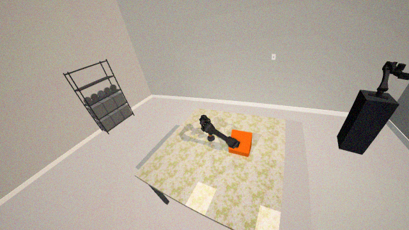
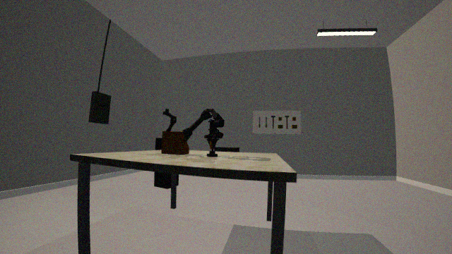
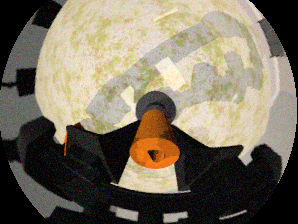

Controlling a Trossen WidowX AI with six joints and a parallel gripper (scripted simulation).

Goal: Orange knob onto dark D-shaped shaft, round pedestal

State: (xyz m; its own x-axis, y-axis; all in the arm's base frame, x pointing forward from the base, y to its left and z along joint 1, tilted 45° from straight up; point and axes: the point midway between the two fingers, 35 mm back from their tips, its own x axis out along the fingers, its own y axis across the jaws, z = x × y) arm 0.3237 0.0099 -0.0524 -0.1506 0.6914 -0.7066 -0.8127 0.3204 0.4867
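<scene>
My gripper tip is now 2 cm below the orange knob. Also, from my gripper tip: dark pedestal (4 cm below).
</scene>
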